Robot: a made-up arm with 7 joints. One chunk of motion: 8 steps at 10 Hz.
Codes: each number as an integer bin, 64 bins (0 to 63) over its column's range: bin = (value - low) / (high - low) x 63, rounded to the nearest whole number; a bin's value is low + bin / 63 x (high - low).
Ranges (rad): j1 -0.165..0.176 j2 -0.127..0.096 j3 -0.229..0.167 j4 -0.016..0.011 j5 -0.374..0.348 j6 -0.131..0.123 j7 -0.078..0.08
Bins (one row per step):
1: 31 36 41 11 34 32 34
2: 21 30 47 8 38 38 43
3: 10 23 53 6 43 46 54
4: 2 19 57 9 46 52 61
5: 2 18 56 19 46 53 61
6: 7 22 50 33 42 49 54
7: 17 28 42 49 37 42 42
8: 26 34 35 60 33 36 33
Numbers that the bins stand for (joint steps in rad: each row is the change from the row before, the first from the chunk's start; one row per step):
1: 0.00279 0.00043 0.02871 -0.01129 0.01565 -0.00198 0.00727
2: -0.05133 -0.02081 0.06643 -0.01257 0.06149 0.02221 0.02984
3: -0.11087 -0.04559 0.10414 -0.01343 0.11879 0.05446 0.05743
4: -0.15417 -0.05975 0.12929 -0.01214 0.15317 0.07865 0.07498
5: -0.15417 -0.06329 0.12300 -0.00786 0.15317 0.08268 0.07498
6: -0.12711 -0.04913 0.08529 -0.00186 0.10733 0.06656 0.05743
7: -0.07298 -0.02789 0.03500 0.00500 0.05003 0.03833 0.02733
8: -0.02427 -0.00665 -0.00900 0.00971 0.00419 0.01414 0.00476

